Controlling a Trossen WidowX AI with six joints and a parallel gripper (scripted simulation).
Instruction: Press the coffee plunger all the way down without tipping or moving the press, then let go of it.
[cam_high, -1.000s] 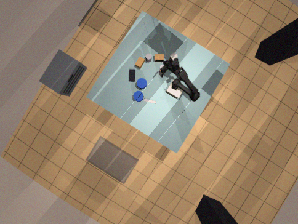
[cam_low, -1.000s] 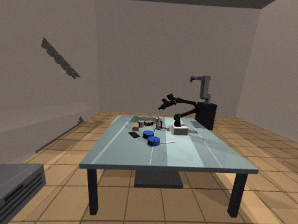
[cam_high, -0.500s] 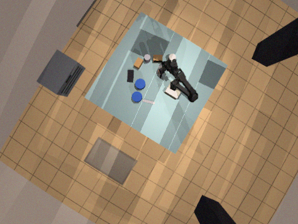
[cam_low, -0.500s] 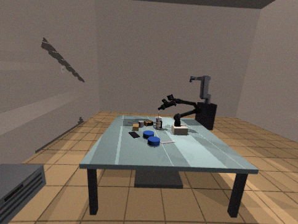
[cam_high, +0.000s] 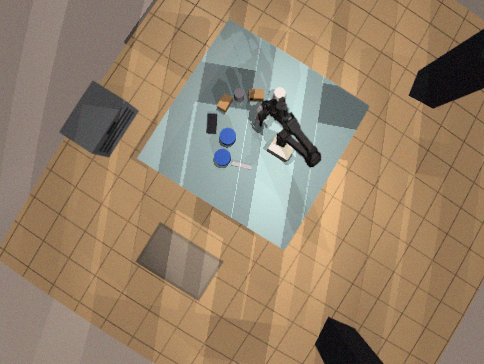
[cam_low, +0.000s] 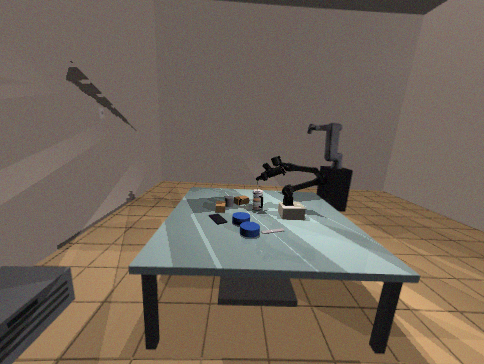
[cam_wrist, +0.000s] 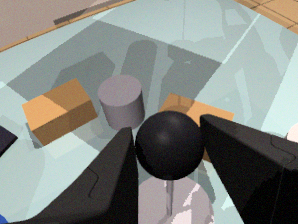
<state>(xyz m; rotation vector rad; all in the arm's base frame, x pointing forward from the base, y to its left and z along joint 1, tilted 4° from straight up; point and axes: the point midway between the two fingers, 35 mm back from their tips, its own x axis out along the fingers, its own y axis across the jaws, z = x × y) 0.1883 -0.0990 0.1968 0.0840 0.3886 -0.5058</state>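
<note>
Right now the coffee press is 20 mm behind my gripper tip, 20 mm to the left of it and 130 mm below it. Also, from my gripper tip: pale stick: 40 mm behind, 390 mm to the left, 250 mm below.
</note>
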